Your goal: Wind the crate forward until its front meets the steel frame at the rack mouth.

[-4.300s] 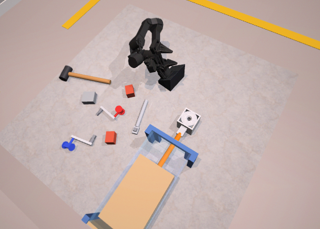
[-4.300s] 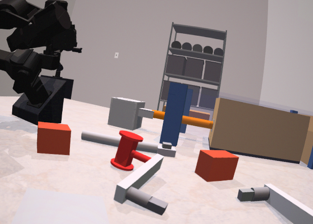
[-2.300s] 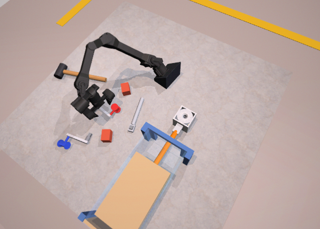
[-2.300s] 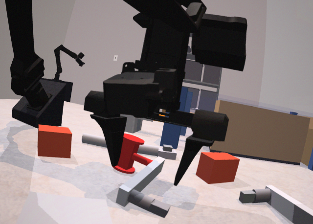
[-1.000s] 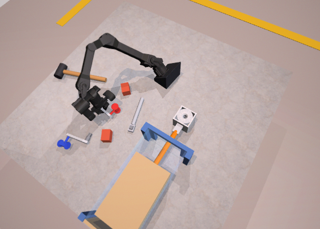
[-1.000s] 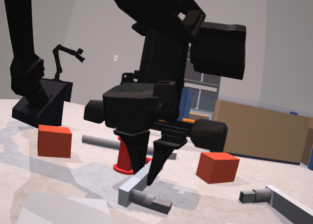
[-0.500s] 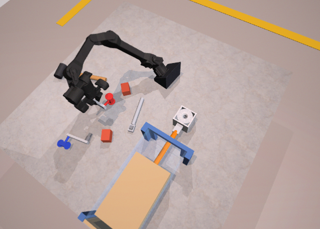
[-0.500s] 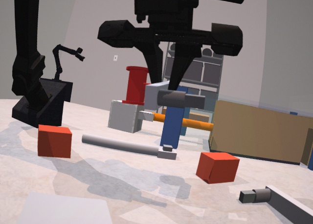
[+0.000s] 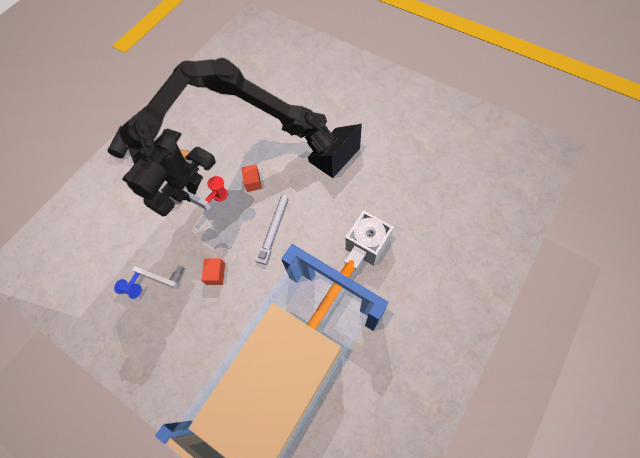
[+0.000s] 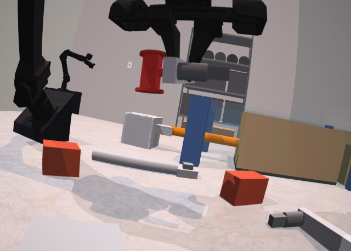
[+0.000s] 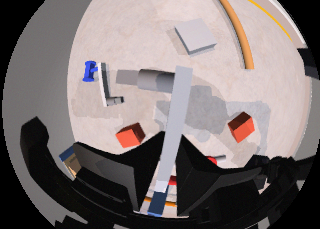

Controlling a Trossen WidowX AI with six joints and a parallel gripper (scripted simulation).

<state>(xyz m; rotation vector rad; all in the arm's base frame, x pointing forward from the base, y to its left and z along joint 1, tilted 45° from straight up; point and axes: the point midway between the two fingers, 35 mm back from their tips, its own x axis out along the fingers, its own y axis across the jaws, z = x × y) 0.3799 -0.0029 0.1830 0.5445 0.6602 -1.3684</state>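
The crank handle is 1 cm to the left of my gripper tip, 1 cm behind it and 1 cm above it. Also, from my gripper tip: red knob (5 cm to the left, 5 cm behind, 1 cm above); grey block (16 cm to the right, 14 cm below); blue grip (26 cm ahead, 14 cm below, 3 cm to the right).
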